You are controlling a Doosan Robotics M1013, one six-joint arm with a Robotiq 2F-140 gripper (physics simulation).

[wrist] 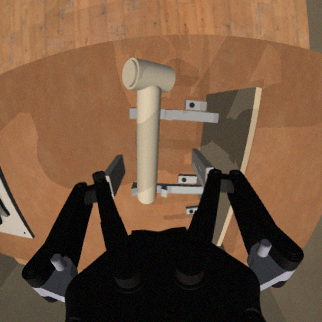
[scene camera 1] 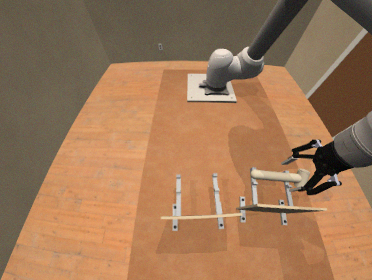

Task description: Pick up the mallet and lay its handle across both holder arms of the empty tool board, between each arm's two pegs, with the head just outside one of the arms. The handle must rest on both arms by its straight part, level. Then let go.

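Note:
The beige mallet lies across both grey holder arms of the right tool board. Its handle looks about level, resting between the raised pegs of the near arm and those of the far arm. Its head is just outside the far arm; the handle's other end reaches slightly past the near arm. My gripper is open, one finger on each side of the handle with visible gaps in the wrist view. The exact contact on the arms is hard to see.
A second board, seen nearly edge-on, stands to the left with two bare holder arms. The right board stands upright close to one finger. The robot's base plate is at the back of the table.

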